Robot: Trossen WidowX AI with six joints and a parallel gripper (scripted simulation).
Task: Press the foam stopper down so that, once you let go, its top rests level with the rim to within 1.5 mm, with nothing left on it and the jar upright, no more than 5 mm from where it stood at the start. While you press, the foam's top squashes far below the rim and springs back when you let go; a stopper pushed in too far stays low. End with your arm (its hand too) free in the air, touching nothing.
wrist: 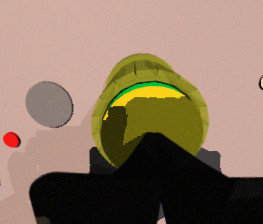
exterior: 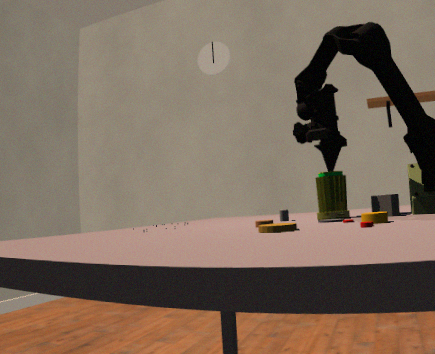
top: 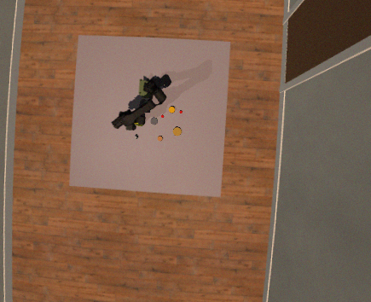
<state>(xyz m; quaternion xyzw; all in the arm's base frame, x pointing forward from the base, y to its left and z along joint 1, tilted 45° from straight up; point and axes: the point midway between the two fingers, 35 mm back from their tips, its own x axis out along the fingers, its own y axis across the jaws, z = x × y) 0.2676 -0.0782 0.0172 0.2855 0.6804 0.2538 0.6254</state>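
Right now the foam stopper is 50 mm below my hand. Round my hand: grey block (140 mm behind, 130 mm below, 60 mm to the left); grey disc (150 mm below, 120 mm to the left, 20 mm behind); small grey cylinder (140 mm below, 140 mm ahead, 10 mm to the right).
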